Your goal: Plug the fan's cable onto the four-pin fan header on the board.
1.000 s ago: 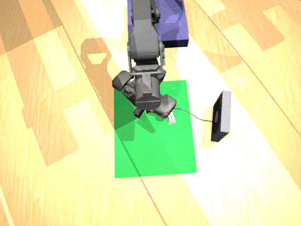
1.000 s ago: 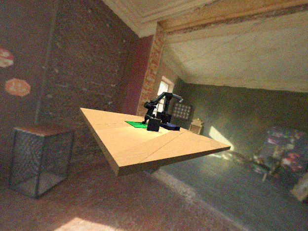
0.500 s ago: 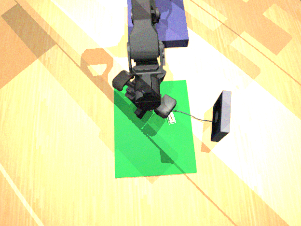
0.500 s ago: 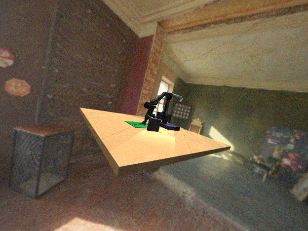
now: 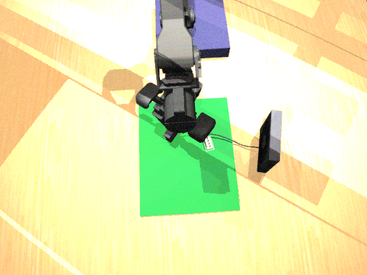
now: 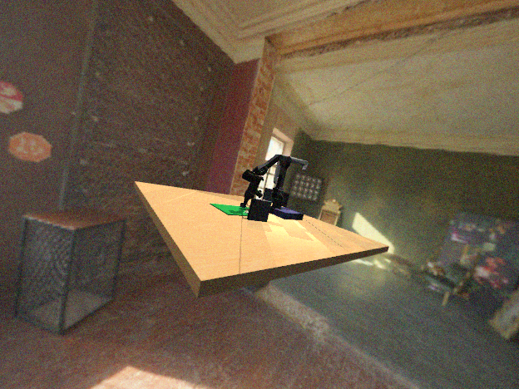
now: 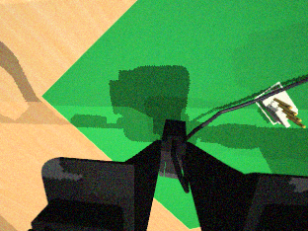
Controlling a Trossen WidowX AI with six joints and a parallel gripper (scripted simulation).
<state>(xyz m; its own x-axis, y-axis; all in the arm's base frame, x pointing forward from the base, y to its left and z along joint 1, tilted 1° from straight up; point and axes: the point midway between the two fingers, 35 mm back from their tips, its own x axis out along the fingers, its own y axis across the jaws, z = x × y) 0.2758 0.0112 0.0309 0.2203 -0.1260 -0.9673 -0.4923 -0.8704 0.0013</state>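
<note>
Now: gripper tip 50 mm short of the green board, 40 mm to the right of it and 50 mm above it. Round my gripper tip: black fan: 30 mm ahead, 220 mm to the left, 20 mm above; then white four-pin header: 20 mm ahead, 90 mm to the left, 40 mm below; then dark plug: 10 mm ahead.
</note>
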